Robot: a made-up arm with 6 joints.
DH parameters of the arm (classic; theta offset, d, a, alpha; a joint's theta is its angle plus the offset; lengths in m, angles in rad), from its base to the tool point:
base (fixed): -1.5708 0.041 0 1.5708
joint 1: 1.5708 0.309 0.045 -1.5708
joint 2: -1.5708 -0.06 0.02 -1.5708
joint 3: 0 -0.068 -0.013 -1.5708
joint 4: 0 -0.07 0.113 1.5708
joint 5: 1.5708 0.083 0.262 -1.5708
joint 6: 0 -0.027 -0.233 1.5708
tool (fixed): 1.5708 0.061 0 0
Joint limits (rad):
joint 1: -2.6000..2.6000
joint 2: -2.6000..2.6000
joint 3: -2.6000..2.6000
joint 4: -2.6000..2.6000
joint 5: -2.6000..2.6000
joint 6: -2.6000..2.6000
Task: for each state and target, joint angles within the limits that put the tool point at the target. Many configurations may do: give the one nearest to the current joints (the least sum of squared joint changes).
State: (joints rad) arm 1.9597 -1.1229 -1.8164 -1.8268 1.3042 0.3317
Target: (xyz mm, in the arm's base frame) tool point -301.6 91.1 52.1
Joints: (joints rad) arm 2.2207 -1.0301 -1.6947 -1.5590 1.5420 -0.6677
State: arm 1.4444 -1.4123 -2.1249 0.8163 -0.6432 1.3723
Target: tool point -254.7 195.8 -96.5
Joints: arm 1.3031 -1.2690 -2.0636 0.7934 -0.4313 0.4719
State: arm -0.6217 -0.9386 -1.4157 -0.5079 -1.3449 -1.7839
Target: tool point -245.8 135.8 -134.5
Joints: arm 0.0070 -1.0725 -0.9855 -0.1467 -0.8264 -1.3313
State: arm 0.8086 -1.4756 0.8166 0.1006 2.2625 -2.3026
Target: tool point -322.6 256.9 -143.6
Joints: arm 0.7712 -1.4790 0.8666 0.6161 2.0129 -2.5494
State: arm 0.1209 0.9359 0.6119 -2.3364 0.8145 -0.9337
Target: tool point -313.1 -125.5 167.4
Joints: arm 0.1506 0.9479 0.5739 -2.2343 0.7957 -1.3303
